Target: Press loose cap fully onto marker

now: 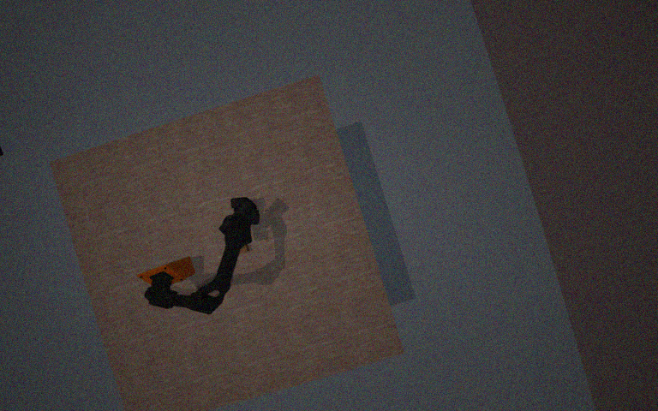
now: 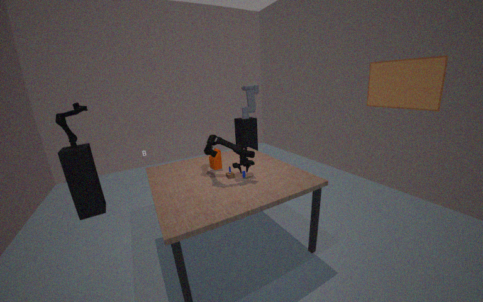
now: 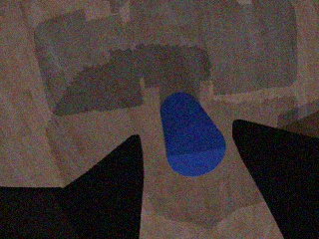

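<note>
The blue cap is 1 cm below my gripper tip. Round my gripper tip: holder block 8 cm behind, 10 cm to the right, 2 cm below.
</note>
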